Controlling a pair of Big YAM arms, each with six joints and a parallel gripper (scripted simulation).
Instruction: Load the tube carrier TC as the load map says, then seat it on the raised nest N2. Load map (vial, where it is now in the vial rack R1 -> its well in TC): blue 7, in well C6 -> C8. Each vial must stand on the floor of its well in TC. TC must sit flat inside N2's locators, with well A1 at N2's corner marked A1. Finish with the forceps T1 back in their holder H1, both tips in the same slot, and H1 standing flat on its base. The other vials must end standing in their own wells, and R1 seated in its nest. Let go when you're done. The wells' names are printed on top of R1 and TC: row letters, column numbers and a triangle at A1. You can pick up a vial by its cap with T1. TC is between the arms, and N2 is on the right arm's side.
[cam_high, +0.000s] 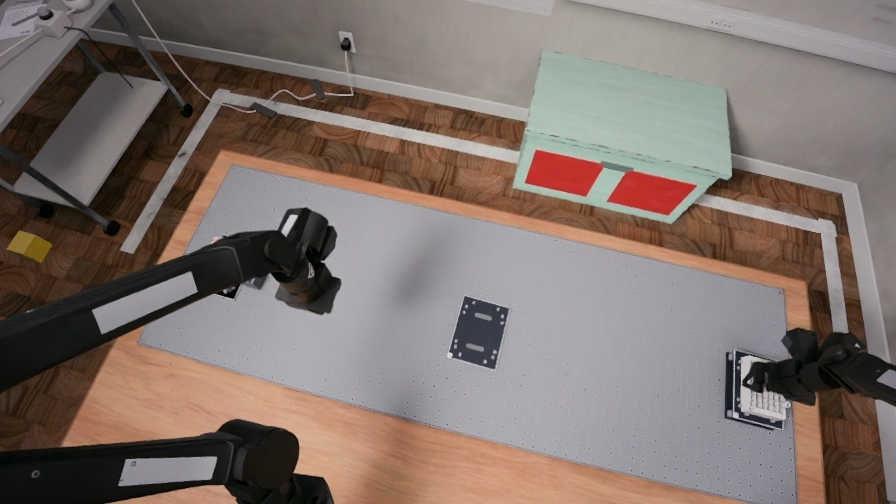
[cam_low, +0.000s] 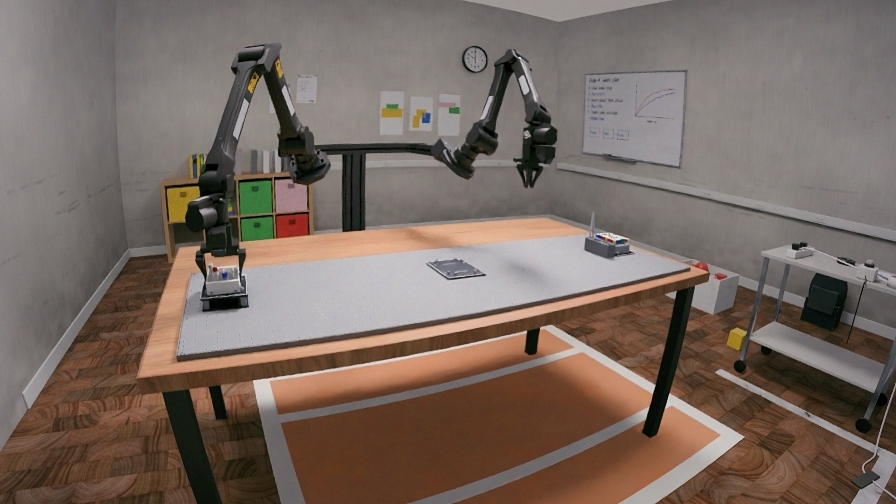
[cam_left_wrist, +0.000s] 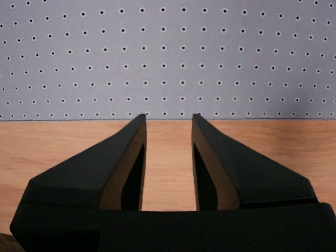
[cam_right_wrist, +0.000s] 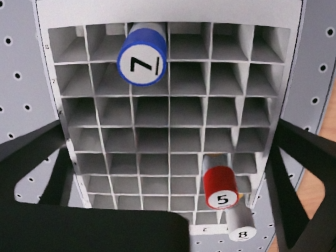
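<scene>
Right now the white tube carrier TC is right at my right hand. Round my right hand: dark nest N2: 20 mm below; then grey slotted holder H1: 60 mm behind, 1260 mm to the left, 40 mm below; then forceps T1: 110 mm behind, 1250 mm to the left, 20 mm above.
</scene>
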